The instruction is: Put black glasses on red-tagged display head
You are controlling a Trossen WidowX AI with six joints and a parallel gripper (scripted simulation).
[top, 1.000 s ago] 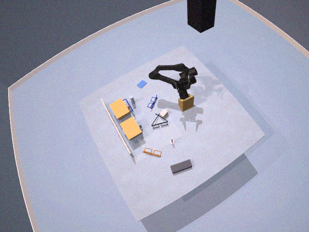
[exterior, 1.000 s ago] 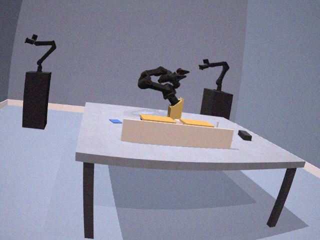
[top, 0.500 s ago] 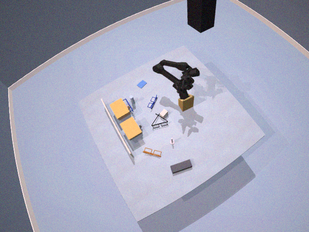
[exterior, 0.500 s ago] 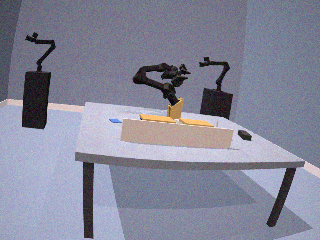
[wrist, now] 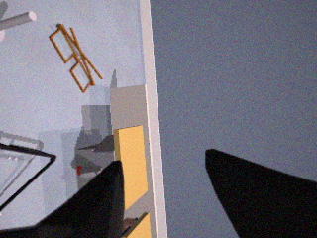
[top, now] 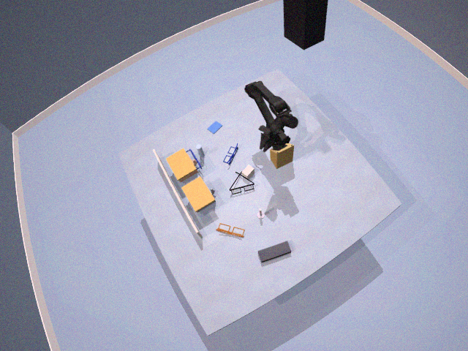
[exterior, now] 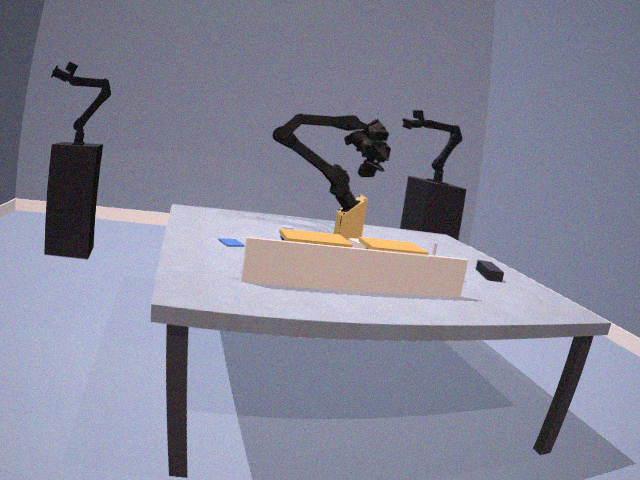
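The white cube is 280 mm below my gripper tip, 80 mm to the right of it and 50 mm ahead of it. Round my gripper tip: beige board (450 mm ahead, 250 mm below, 220 mm to the right); black box (380 mm to the left, 280 mm below, 210 mm ahead); display head (320 mm to the right, 310 mm ahead, 250 mm below).
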